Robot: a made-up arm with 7 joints.
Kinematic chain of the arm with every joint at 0, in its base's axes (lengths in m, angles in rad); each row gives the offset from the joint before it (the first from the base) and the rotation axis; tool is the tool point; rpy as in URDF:
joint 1: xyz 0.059 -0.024 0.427 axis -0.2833 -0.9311 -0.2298
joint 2: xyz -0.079 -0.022 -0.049 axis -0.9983 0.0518 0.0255
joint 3: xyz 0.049 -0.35 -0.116 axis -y
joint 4: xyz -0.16 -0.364 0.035 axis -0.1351 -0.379 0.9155
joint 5: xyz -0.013 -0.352 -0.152 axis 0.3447 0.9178 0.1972
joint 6: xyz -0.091 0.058 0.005 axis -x
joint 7: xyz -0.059 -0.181 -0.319 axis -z
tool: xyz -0.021 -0.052 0.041 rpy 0 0 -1.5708
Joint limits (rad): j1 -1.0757..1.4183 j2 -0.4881..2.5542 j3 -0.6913..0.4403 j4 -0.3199..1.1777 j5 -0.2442..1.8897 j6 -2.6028..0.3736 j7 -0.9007..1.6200
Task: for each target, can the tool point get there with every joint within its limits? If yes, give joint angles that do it. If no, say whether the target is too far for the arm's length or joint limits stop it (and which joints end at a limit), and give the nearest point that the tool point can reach.
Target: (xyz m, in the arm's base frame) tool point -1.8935 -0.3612 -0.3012
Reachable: no: too far | nearest point -1.2567 -0.2883 0.1250 | short by 0.770 m
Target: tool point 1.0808 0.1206 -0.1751
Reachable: no: joint limits stop it (at a limit: joint 1, joint 3, joint 4, joint 5, joint 7) | nearest point 1.0619 -0.1084 0.4011 | short by 0.620 m
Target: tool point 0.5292 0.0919 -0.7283
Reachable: no: joint limits stop it (at a limit: joint 2, joint 3, joint 4, joint 5) | nearest point 0.2130 -0.4895 -0.4927 | short by 0.702 m
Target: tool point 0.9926 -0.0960 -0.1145
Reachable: no: joint limits stop it (at a limit: joint 1, joint 3, joint 4, joint 5, joint 7) | nearest point 1.0095 -0.3371 0.2903 | short by 0.472 m
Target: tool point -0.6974 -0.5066 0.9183
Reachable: yes | joints 0.2754 0.8305 -0.4020 -0.1678 0.9863 -0.9385 0.4414
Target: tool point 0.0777 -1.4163 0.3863
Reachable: yes | joints 1.2183 -0.0881 0.2688 0.5653 0.0889 0.1021 1.0002
